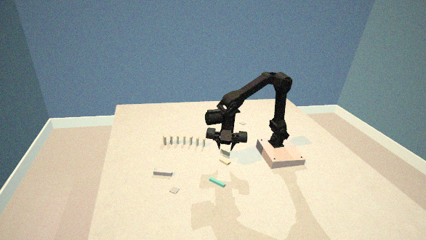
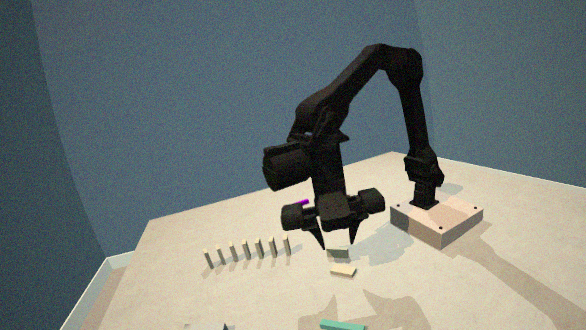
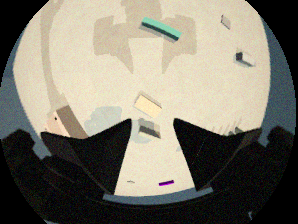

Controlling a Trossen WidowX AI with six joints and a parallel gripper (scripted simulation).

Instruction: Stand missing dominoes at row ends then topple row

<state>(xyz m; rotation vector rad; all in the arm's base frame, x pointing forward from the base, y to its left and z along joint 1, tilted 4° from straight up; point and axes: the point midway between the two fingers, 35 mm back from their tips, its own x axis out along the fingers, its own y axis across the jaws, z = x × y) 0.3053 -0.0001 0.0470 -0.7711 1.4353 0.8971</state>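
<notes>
Right now the teal bar is 90 mm ahead of my gripper tip, 120 mm to the left of it and 70 mm below it. The rest, counted from my gripper tip: purple bar: 120 mm behind, 400 mm to the right, 70 mm below; grey block: 300 mm ahead, 60 mm below.
</notes>
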